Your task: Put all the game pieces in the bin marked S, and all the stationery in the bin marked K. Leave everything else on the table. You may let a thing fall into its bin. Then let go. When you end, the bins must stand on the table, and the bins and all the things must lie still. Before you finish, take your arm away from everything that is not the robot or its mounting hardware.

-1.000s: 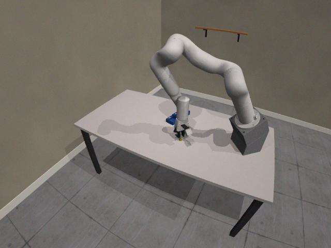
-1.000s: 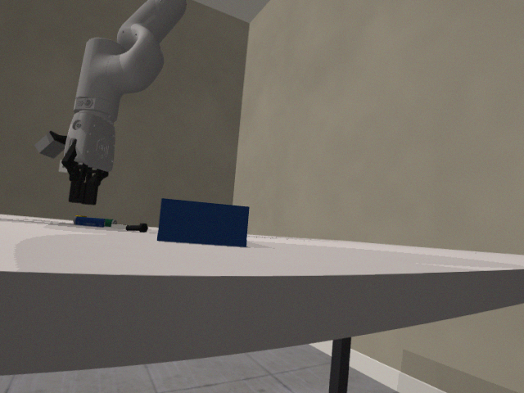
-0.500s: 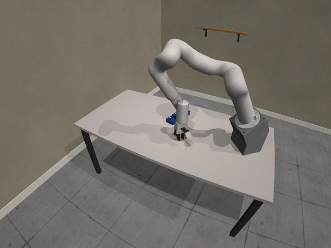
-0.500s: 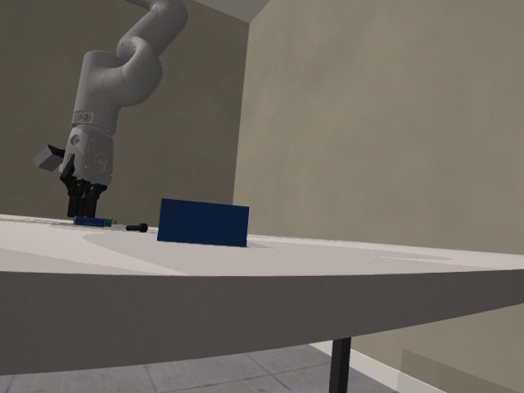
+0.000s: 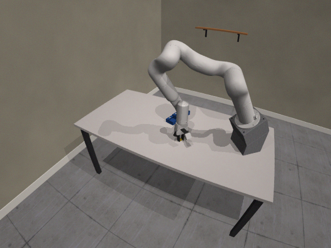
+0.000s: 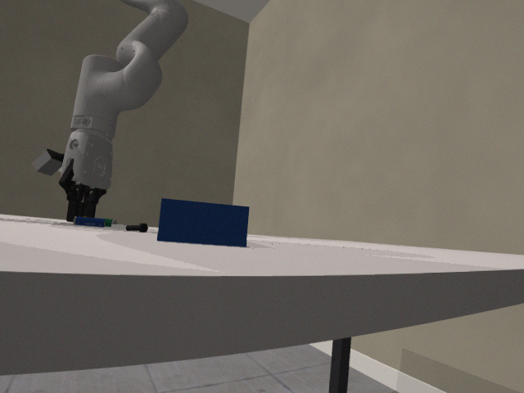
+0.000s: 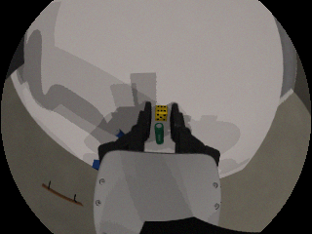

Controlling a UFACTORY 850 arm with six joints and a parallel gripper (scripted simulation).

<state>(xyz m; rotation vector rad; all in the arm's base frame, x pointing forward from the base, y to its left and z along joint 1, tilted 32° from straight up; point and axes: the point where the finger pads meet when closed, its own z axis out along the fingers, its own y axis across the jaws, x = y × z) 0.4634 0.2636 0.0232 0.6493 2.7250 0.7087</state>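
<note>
Now: hand 50 mm short of the green battery, 20 mm to the left of it and 20 mm above it. From my hand the other things lie so: white domino 110 mm ahead, 100 mm to the right, 20 mm below; blue battery 90 mm to the right, 40 mm ahead, 20 mm below; yellow die 10 mm below.
</note>
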